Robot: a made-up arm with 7 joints. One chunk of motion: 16 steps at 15 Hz.
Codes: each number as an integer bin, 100 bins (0 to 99) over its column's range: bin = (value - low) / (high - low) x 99, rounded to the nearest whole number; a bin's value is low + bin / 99 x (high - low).
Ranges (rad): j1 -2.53..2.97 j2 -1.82..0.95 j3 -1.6..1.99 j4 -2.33..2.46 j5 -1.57..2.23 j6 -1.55..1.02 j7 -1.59..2
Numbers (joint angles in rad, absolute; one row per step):
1: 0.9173 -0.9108 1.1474 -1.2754 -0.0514 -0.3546 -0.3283
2: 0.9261 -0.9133 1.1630 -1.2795 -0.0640 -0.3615 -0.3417
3: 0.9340 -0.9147 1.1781 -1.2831 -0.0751 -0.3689 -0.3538
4: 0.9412 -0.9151 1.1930 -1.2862 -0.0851 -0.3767 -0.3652
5: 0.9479 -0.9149 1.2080 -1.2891 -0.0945 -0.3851 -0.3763
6: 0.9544 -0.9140 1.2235 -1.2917 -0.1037 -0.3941 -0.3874
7: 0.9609 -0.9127 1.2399 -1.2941 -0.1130 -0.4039 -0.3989
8: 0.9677 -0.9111 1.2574 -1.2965 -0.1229 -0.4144 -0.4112
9: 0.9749 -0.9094 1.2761 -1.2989 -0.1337 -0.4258 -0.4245
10: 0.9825 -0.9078 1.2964 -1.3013 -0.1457 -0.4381 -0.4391
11: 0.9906 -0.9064 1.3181 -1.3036 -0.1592 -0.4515 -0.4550
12: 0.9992 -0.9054 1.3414 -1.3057 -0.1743 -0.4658 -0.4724
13: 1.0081 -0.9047 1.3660 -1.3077 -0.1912 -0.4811 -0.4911
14: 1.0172 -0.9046 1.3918 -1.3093 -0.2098 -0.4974 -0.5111
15: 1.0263 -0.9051 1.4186 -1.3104 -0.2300 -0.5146 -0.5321
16: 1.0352 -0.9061 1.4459 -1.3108 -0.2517 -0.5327 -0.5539
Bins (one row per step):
1: 62 32 76 22 40 46 35
2: 62 32 76 22 39 46 34
3: 62 32 77 22 39 45 34
4: 62 32 77 22 39 45 34
5: 63 32 77 22 38 45 33
6: 63 32 78 21 38 45 33
7: 63 32 78 21 38 44 33
8: 63 32 79 21 38 44 33
9: 63 33 79 21 37 43 32
10: 63 33 80 21 37 43 32
11: 63 33 80 21 37 42 31
12: 64 33 81 21 36 42 31
13: 64 33 82 21 36 41 30
14: 64 33 83 21 35 41 30
15: 64 33 83 21 35 40 29
16: 64 33 84 21 34 39 29

